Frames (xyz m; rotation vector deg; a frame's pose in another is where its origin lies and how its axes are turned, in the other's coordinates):
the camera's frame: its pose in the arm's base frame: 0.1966 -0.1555 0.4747 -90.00 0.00 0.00
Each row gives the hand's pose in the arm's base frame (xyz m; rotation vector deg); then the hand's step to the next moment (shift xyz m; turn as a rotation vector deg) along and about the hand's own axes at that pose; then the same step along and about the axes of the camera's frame.
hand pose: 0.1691 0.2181 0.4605 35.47 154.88 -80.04
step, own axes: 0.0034 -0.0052 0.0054 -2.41 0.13 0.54
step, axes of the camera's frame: -0.0058 -0.0001 -0.0058 2.18 -0.09 -1.16
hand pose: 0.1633 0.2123 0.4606 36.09 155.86 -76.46
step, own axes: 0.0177 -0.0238 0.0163 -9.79 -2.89 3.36
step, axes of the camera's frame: -0.0274 -0.0037 -0.0195 7.43 -2.18 -7.46
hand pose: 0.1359 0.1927 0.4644 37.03 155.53 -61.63
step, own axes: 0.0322 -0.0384 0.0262 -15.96 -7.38 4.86
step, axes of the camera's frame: -0.0464 0.0049 -0.0320 10.93 -5.64 -13.47
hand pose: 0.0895 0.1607 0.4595 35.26 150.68 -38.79
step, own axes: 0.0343 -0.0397 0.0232 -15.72 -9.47 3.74
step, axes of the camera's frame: -0.0431 0.0194 -0.0326 9.45 -7.23 -14.46
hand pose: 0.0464 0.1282 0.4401 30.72 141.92 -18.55
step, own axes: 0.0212 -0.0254 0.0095 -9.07 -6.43 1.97
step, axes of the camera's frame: -0.0226 0.0173 -0.0194 4.93 -4.43 -9.14
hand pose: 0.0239 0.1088 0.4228 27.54 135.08 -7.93
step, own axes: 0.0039 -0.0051 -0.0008 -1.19 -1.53 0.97
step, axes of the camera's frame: -0.0051 0.0022 -0.0034 0.84 -0.03 -2.00
